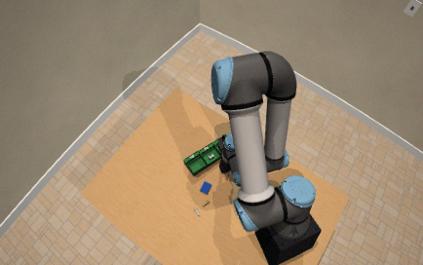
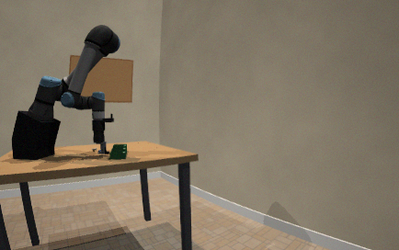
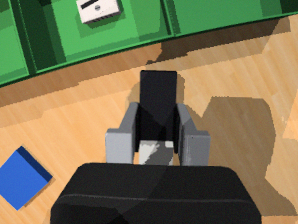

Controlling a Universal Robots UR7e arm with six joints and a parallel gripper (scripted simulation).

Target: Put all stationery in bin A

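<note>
Right now the green bin is 9 cm ahead of my hand, 1 cm to the left of it and 1 cm below it. The rest, counted from my hand: blue pad (1 cm behind, 14 cm to the left, 3 cm below); then black block (1 cm behind, 1 cm below); then brass screw (7 cm behind, 18 cm to the left, 3 cm below).
</note>
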